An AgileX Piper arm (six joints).
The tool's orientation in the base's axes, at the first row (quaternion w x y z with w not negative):
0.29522 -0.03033 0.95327 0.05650
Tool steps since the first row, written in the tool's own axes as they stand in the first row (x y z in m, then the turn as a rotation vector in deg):
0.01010 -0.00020 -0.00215 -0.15 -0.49 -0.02
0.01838 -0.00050 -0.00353 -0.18 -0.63 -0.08
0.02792 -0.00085 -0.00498 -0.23 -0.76 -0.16
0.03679 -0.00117 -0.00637 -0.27 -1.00 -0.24
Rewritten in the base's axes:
-0.00951 -0.00072 -0.00398 0.16 -0.48 0.06
-0.01707 -0.00139 -0.00756 0.16 -0.63 0.11
-0.02571 -0.00215 -0.01181 0.17 -0.77 0.19
-0.03377 -0.00286 -0.01572 0.18 -1.02 0.26

